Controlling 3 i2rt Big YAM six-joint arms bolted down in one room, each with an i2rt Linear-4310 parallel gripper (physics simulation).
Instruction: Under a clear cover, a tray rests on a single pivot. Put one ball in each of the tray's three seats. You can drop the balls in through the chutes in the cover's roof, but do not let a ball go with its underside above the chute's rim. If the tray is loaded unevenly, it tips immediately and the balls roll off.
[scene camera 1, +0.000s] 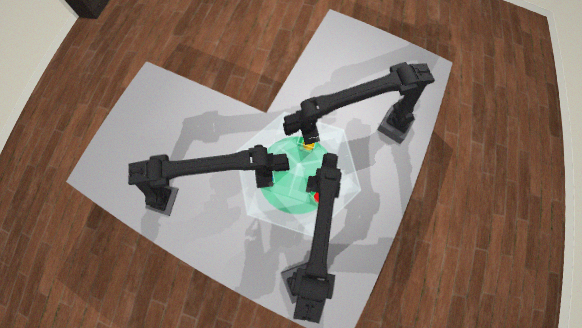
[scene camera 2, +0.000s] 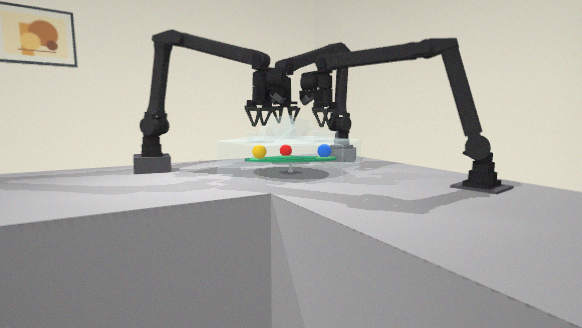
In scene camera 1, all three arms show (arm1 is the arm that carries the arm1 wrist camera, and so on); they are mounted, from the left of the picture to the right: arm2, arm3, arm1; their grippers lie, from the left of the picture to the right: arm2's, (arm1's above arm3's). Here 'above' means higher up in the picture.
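Observation:
The green tray (scene camera 1: 287, 204) (scene camera 2: 292, 159) rests nearly level on its pivot (scene camera 2: 290, 169) under the clear cover (scene camera 1: 351, 189) (scene camera 2: 227, 150). A yellow ball (scene camera 1: 309, 146) (scene camera 2: 259, 151), a red ball (scene camera 1: 317, 197) (scene camera 2: 285, 150) and a blue ball (scene camera 2: 324, 150) rest apart on it. The blue ball does not show in scene camera 1. Arm2's gripper (scene camera 1: 264, 184), arm1's gripper (scene camera 1: 311, 139) and arm3's gripper (scene camera 1: 312, 185) hang over the cover. In scene camera 2 the left gripper (scene camera 2: 259, 123), middle gripper (scene camera 2: 286, 123) and right gripper (scene camera 2: 326, 124) are open and empty above the balls.
The grey table (scene camera 1: 125, 110) (scene camera 2: 125, 260) carries the three arm bases around the cover. The arms reach inward, with their wrists close together above the cover's roof. The chutes (scene camera 2: 286, 131) rise faintly from the roof under the grippers.

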